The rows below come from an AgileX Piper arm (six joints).
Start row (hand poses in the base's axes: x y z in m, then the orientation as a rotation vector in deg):
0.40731, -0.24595, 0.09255, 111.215, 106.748, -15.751
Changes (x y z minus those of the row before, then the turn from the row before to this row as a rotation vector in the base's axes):
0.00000, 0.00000, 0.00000, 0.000, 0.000, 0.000
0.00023, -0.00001, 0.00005, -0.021, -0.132, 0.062
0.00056, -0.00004, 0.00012, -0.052, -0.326, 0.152
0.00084, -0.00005, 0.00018, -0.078, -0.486, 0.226
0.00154, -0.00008, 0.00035, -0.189, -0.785, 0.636
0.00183, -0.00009, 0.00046, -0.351, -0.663, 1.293
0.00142, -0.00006, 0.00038, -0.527, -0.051, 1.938
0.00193, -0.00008, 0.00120, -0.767, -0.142, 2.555
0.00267, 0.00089, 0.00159, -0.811, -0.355, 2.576
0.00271, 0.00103, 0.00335, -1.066, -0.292, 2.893
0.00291, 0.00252, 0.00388, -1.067, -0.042, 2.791
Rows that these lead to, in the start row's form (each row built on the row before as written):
0.40731, -0.24595, 0.09255, 111.215, 106.748, -15.751
0.40754, -0.24596, 0.09260, 111.113, 106.711, -15.616
0.40810, -0.24600, 0.09272, 110.861, 106.619, -15.283
0.40894, -0.24605, 0.09290, 110.485, 106.480, -14.789
0.41048, -0.24613, 0.09325, 109.570, 106.470, -13.965
0.41231, -0.24622, 0.09371, 107.932, 107.051, -13.198
0.41373, -0.24628, 0.09409, 105.673, 108.508, -12.978
0.41566, -0.24636, 0.09529, 102.606, 110.291, -12.678
0.41833, -0.24547, 0.09688, 99.421, 111.859, -12.209
0.42104, -0.24444, 0.10023, 95.744, 113.548, -11.922
0.42395, -0.24192, 0.10411, 92.198, 115.255, -11.886

